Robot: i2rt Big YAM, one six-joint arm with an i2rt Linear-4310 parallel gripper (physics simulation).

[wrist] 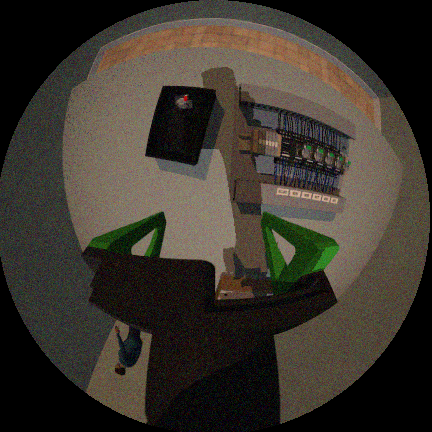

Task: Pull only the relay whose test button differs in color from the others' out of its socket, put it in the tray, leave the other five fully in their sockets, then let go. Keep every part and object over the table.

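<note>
There's a grey duct (248, 92) and a black tray (178, 132) in the scene, and my gripper (212, 216) is there as well.
</note>
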